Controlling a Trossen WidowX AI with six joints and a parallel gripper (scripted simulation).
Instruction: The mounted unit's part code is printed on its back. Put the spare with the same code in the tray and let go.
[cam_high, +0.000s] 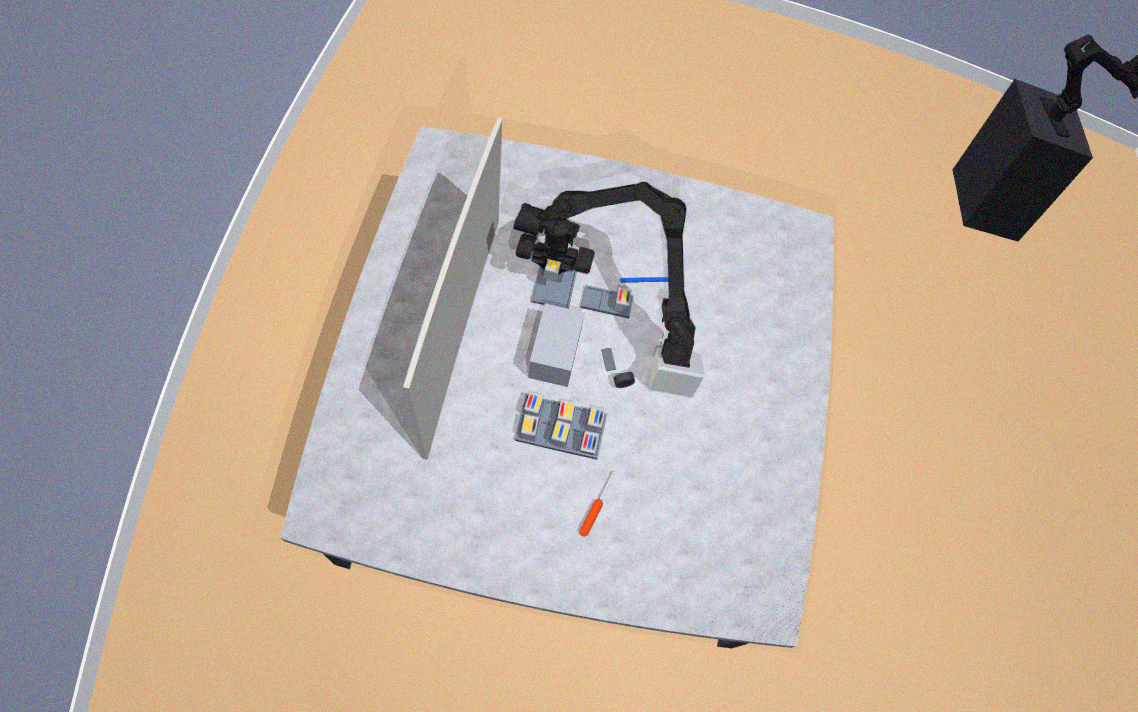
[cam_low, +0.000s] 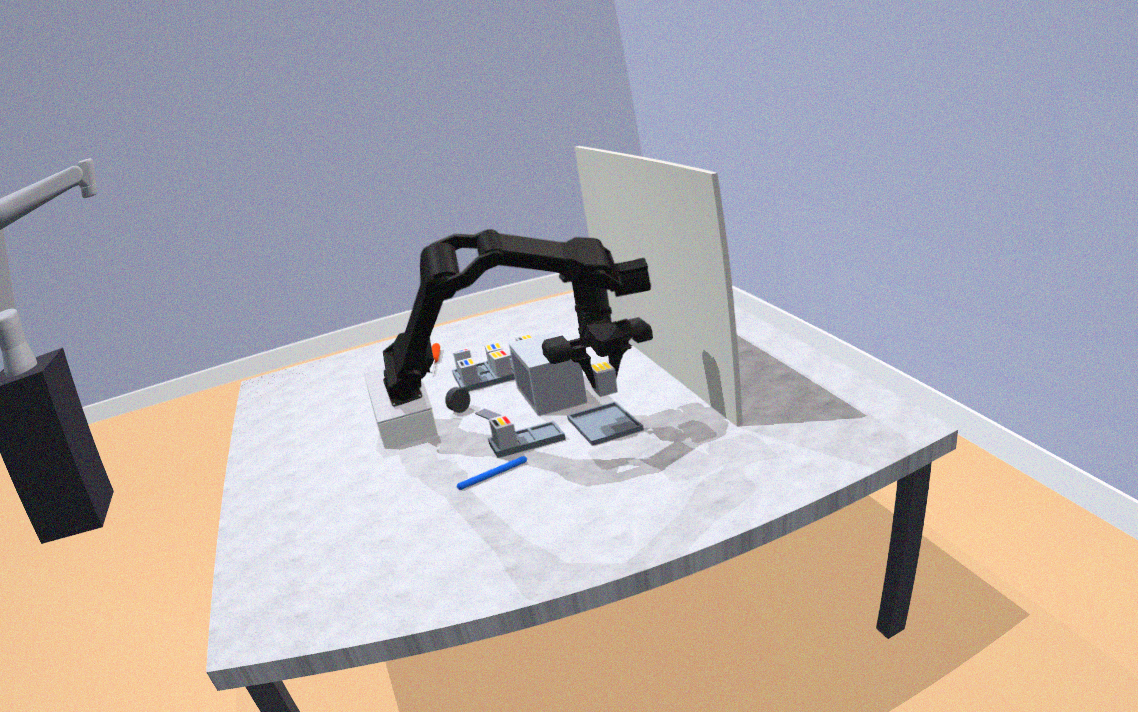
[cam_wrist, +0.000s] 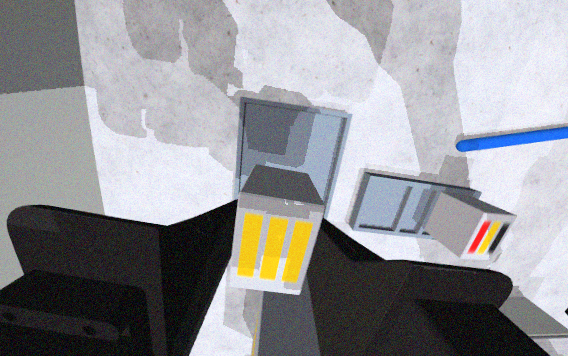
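The grey tray is 10 mm behind my gripper tip and 70 mm below it. Also, from my gripper tip: grey spare 20 mm above; grey mounted unit 40 mm behind, 200 mm to the left, 20 mm below; small rack 150 mm behind, 30 mm to the left, 70 mm below.
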